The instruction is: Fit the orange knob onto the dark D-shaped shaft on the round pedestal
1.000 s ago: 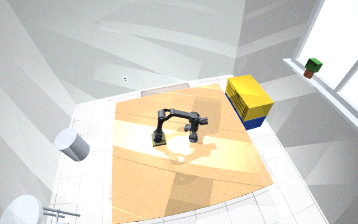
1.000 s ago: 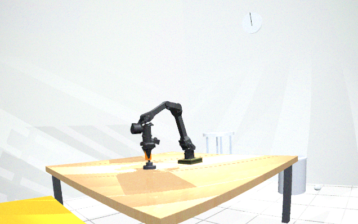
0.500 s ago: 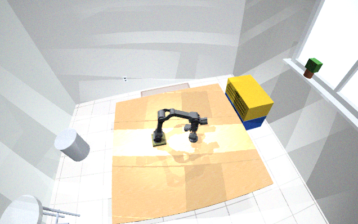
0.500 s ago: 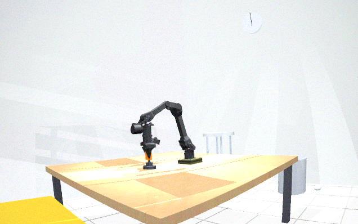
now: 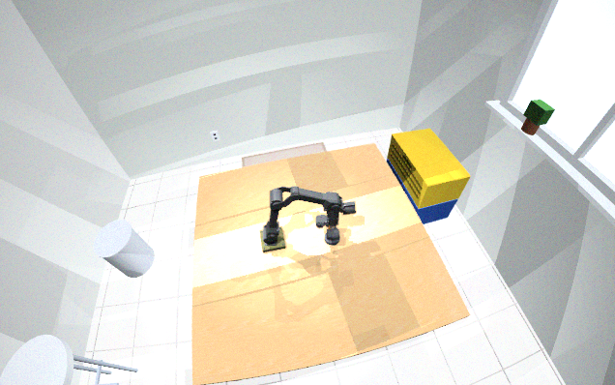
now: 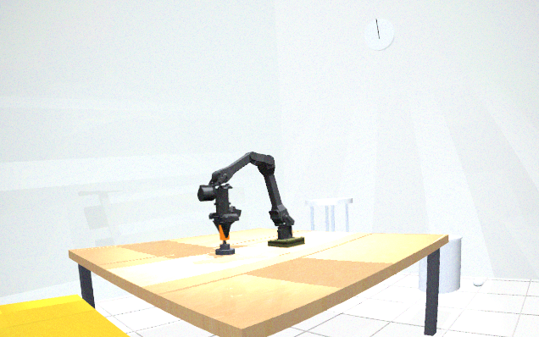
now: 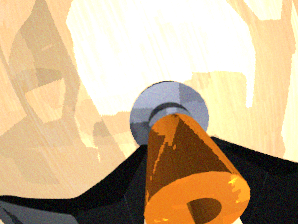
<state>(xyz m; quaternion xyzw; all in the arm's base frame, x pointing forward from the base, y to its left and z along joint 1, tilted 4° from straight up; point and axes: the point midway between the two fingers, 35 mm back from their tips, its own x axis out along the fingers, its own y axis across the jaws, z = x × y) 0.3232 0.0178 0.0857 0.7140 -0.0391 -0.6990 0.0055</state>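
My gripper tip is 20 mm below the orange knob. The rest, counted from my gripper tip: dark shaft: 40 mm below.
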